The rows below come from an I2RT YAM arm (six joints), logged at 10 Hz.
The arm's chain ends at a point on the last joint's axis. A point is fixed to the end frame.
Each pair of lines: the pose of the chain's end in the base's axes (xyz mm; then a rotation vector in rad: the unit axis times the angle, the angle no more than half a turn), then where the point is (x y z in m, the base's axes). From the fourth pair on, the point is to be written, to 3 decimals.
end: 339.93 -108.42 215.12 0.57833 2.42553 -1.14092
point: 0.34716 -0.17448 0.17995
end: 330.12 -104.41 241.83 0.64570 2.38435 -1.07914
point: 0.33835 -0.16965 0.20537
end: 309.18 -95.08 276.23 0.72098 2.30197 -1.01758
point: 0.31947 -0.16012 0.23993
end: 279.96 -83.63 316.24 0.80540 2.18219 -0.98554
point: 0.292 -0.150 0.282
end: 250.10 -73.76 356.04 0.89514 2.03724 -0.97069
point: 0.262 -0.142 0.326
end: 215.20 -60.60 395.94 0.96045 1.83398 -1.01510
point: 0.225 -0.132 0.375
